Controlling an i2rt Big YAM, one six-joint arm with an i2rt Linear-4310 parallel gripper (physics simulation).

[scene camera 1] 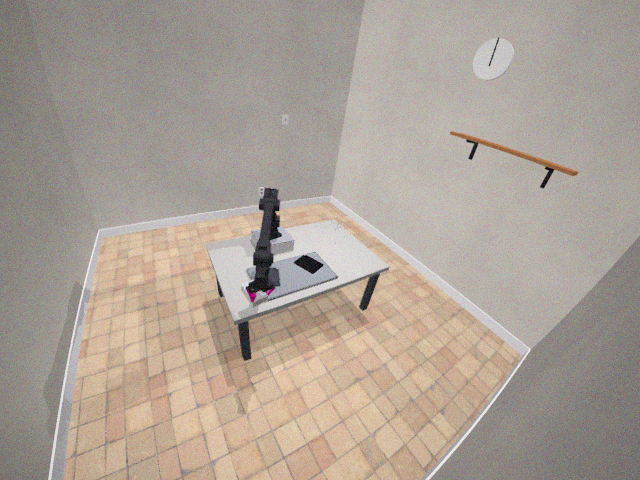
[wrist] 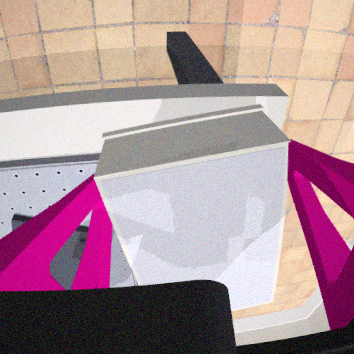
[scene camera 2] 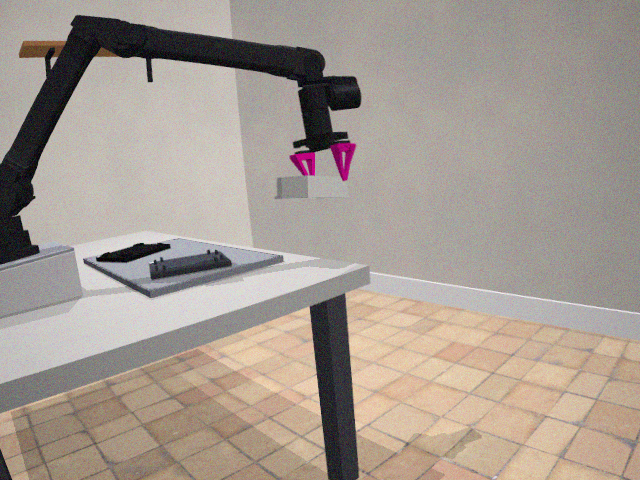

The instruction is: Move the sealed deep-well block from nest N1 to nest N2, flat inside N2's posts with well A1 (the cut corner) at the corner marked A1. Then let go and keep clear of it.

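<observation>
The pale grey block is held high above the table, off the board's end, and looks about level. My gripper is shut on it, with a magenta finger against each side. Its cut corner cannot be made out. The dark grey nest with short posts stands on the board, near the arm's side of the block in scene camera 1. The black nest lies farther along the board. Both nests look empty. The N1, N2 and A1 marks are not readable.
The perforated grey board lies on the white table. The arm's light grey base box stands behind the board. The held block is near a table corner.
</observation>
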